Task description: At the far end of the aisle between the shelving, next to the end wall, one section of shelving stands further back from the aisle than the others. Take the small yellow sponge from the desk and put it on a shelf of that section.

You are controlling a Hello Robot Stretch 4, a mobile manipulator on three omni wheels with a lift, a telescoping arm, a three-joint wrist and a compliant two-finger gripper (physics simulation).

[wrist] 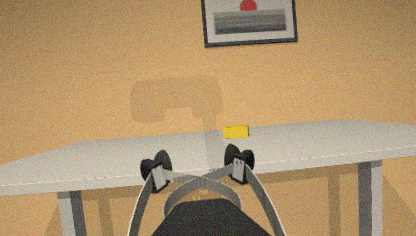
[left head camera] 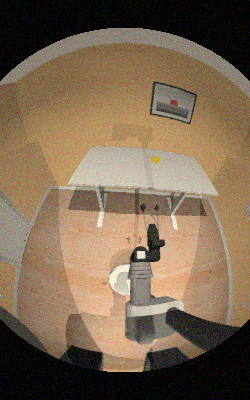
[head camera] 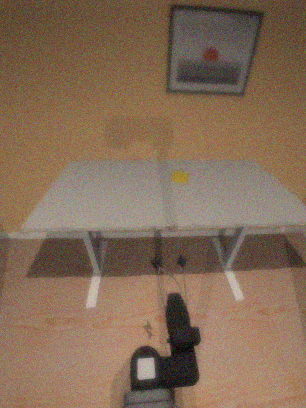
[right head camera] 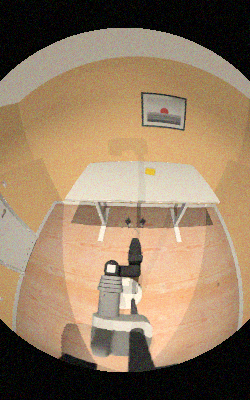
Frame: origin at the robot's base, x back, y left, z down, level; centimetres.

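Seen in the pictures: gripper, between the fingertips: [wrist: 197, 159] [left head camera: 149, 203] [head camera: 167, 256] [right head camera: 135, 217]; robot's base, origin of its link: [left head camera: 125, 278] [right head camera: 124, 292].
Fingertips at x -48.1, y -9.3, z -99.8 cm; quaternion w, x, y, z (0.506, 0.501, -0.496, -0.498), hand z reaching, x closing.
Offsets run from my fingertips to a thing's top centre. "spot": to the spot under its first point. Level surfaces: height alone.
The small yellow sponge @[dx -65.2, dy -18.0, dz +3.1 cm] [head camera: 180, 177] [left head camera: 155, 160] [right head camera: 150, 171] [wrist: 236, 132] lies on the white desk @[dz +7.6 cm] [head camera: 120, 200] [left head camera: 110, 170] [right head camera: 110, 185] [wrist: 90, 160], right of its middle and toward the wall side. My gripper [head camera: 169, 262] [left head camera: 150, 207] [right head camera: 135, 221] [wrist: 197, 159] is open, with nothing between its fingertips. It is in front of the desk's near edge, apart from the sponge, and points toward the desk. In the wrist view the sponge shows beyond and a little above the right fingertip. The shelving does not show in these views.
A framed picture [head camera: 212, 67] [left head camera: 172, 106] [right head camera: 163, 117] [wrist: 250, 37] hangs on the orange wall behind the desk. The desk's legs [head camera: 94, 290] [left head camera: 101, 217] [right head camera: 102, 232] stand on the wooden floor. A grey-white door @[spot: dx +20.9, dy +189.4, dz +57.6 cm] [left head camera: 10, 230] [right head camera: 12, 240] shows at the left edge.
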